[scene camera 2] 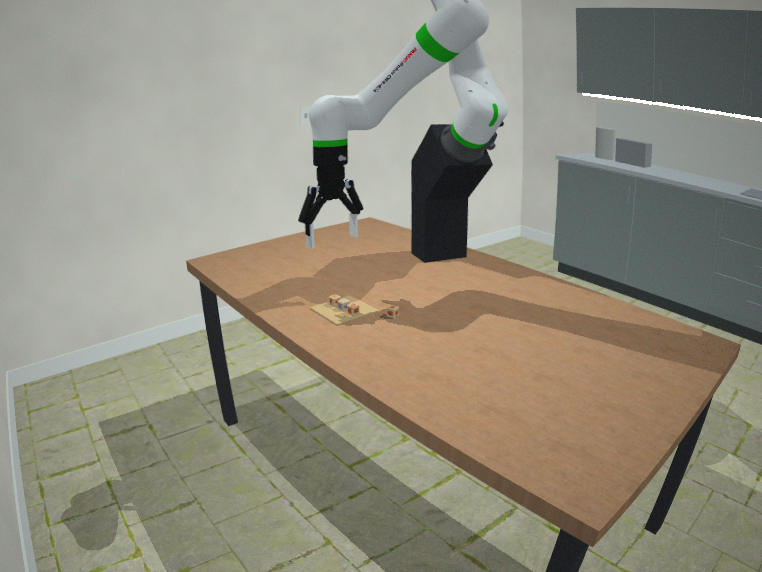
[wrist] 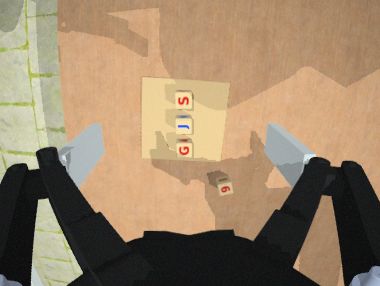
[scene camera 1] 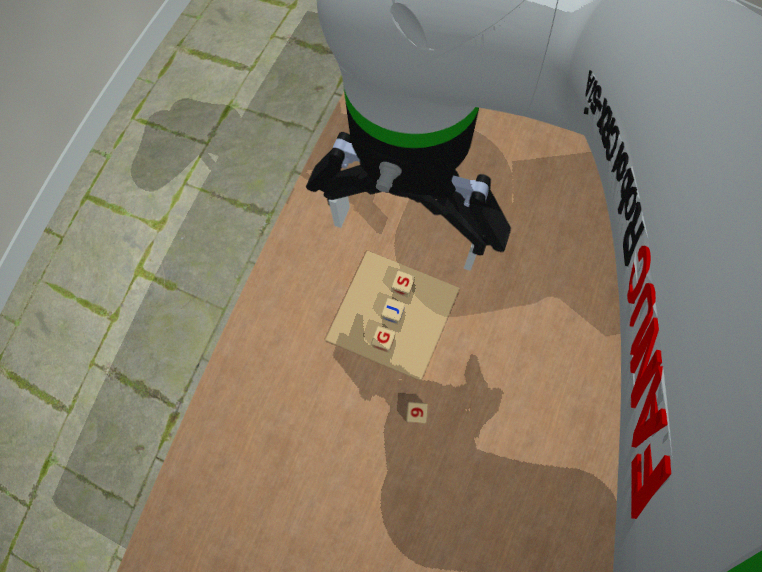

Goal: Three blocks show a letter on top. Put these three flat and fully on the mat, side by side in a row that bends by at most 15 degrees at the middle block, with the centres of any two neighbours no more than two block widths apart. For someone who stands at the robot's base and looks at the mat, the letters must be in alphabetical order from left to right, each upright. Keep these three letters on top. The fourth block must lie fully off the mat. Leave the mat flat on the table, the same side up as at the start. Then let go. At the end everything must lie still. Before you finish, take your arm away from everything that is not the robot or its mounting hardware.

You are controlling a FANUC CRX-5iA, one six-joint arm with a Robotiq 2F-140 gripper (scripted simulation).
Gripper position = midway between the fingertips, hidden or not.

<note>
I see my gripper (scene camera 1: 405, 237).
My gripper also shows in scene camera 2 (scene camera 2: 332, 241) and in the wrist view (wrist: 184, 137).
</note>
